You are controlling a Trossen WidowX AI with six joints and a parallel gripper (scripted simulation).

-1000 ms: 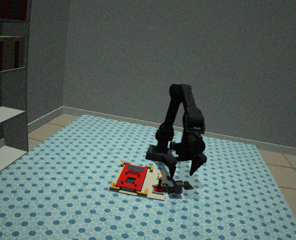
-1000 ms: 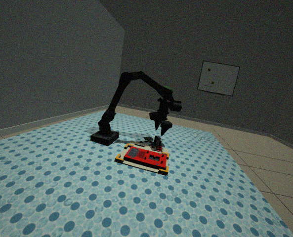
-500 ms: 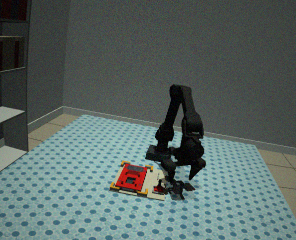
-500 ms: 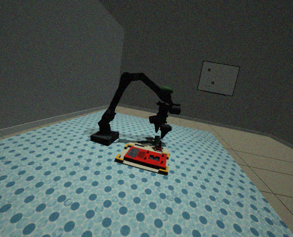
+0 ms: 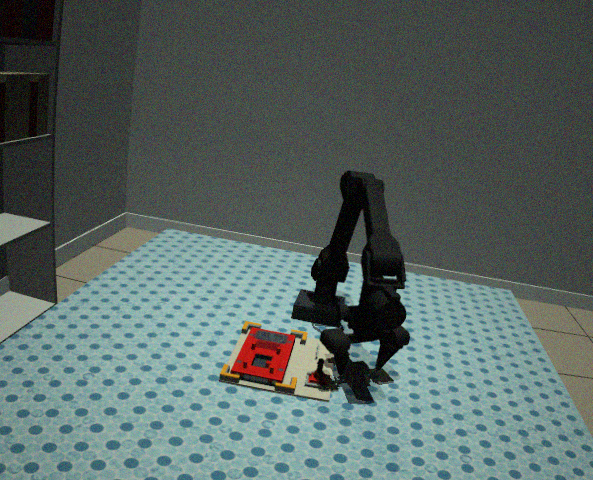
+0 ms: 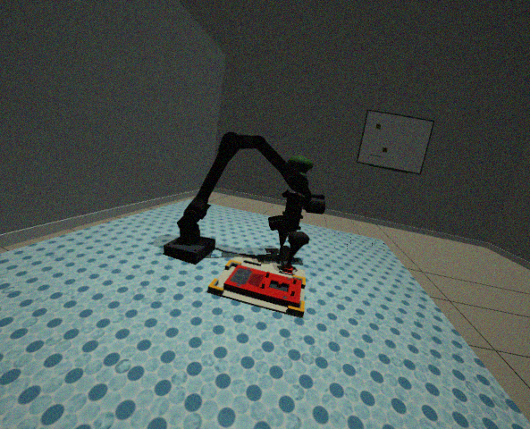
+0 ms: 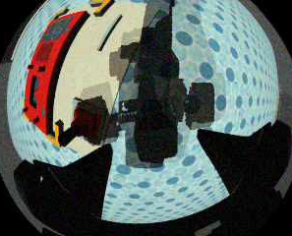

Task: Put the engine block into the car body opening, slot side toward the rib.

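Now: gripper tip 10 mm above the engine block. The rest, counted from my gripper tip: cream base plate 180 mm to the right, 20 mm below, 10 mm behind; then dark upright post 80 mm to the right, 30 mm ahead.
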